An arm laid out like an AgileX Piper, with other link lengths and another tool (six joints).
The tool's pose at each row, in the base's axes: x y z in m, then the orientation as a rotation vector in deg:
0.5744 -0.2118 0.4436 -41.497 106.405 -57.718
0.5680 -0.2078 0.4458 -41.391 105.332 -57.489
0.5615 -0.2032 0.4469 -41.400 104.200 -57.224
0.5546 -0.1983 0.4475 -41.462 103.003 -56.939
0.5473 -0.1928 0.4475 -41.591 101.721 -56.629
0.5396 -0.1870 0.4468 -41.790 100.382 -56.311
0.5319 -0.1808 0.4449 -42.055 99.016 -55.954
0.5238 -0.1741 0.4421 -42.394 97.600 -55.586
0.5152 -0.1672 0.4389 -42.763 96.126 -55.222
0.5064 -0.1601 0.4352 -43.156 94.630 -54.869
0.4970 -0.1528 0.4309 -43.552 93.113 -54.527
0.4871 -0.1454 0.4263 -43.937 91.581 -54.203
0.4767 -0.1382 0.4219 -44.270 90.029 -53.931
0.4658 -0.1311 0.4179 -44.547 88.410 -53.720
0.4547 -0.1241 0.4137 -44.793 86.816 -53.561
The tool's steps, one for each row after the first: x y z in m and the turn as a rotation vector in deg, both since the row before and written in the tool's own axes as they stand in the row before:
-0.0012 0.0006 -0.0077 0.466 -0.952 0.192
-0.0013 0.0018 -0.0077 0.429 -1.034 0.128
-0.0013 0.0024 -0.0080 0.428 -1.104 0.098
-0.0015 0.0032 -0.0084 0.428 -1.195 0.059
-0.0015 0.0039 -0.0087 0.420 -1.256 0.010
-0.0015 0.0050 -0.0086 0.382 -1.307 -0.021
-0.0015 0.0060 -0.0089 0.365 -1.364 -0.074
-0.0016 0.0064 -0.0094 0.380 -1.413 -0.105
-0.0017 0.0069 -0.0095 0.382 -1.429 -0.136
-0.0017 0.0075 -0.0101 0.394 -1.441 -0.153
-0.0018 0.0077 -0.0105 0.413 -1.442 -0.165
-0.0019 0.0074 -0.0110 0.473 -1.424 -0.170
-0.0022 0.0069 -0.0115 0.563 -1.438 -0.182
-0.0023 0.0069 -0.0117 0.589 -1.387 -0.199

